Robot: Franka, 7 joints.
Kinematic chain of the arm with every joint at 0, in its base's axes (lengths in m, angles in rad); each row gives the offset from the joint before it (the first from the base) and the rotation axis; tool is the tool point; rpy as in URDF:
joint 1: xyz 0 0 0.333 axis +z
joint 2: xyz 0 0 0 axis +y
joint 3: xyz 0 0 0.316 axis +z
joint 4: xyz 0.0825 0 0 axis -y
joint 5: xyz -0.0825 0 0.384 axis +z
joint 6: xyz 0 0 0 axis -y
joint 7: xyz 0.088 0 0 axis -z
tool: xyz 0 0 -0.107 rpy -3.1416 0 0
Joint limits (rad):
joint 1: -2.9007..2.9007
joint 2: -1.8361..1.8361
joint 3: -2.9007..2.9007
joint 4: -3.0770..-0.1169
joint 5: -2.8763..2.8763
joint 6: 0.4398..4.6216
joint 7: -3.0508..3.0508
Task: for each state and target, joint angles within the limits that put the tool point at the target. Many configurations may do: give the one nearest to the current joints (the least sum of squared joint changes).
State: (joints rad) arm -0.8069 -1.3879 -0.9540 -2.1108 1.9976 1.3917 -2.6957
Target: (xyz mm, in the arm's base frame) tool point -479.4 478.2 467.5
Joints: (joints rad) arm -1.5357 -1.8361 -1.2718 -1.6301 2.1253 1.2020 -2.6957
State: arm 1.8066 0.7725 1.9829 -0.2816 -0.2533 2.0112 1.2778
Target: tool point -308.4 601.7 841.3
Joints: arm 1.7845 0.9782 1.9394 -0.2840 -0.2664 2.1830 1.2778
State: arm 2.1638 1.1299 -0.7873 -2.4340 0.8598 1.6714 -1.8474
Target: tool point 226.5 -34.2 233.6
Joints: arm 2.1891 1.5919 -1.2817 -2.9283 0.5705 1.6938 -1.8474
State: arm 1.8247 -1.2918 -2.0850 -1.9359 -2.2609 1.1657 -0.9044
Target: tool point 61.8 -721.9 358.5
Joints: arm 1.2433 -0.9134 -2.2914 -1.4489 -2.3328 1.1060 -0.9044
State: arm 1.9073 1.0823 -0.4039 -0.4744 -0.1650 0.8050 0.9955
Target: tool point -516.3 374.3 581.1
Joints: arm 2.5822 0.8384 -0.1606 -0.3173 -0.0305 0.6899 0.9955
